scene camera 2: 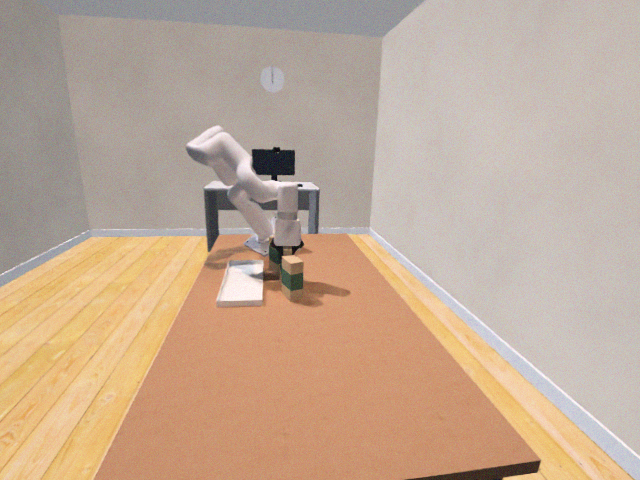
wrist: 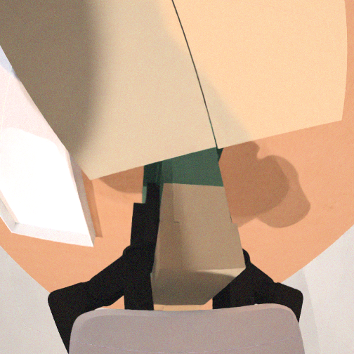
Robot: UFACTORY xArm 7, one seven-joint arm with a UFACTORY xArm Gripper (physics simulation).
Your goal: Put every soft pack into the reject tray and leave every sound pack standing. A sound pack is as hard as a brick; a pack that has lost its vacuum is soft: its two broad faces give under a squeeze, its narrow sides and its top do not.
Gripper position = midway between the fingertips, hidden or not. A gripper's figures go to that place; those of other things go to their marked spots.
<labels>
The gripper [scene camera 2: 286, 261]: 132 cm from the lens. A white reject tray [scene camera 2: 242, 285]: 132 cm from the lens.
</labels>
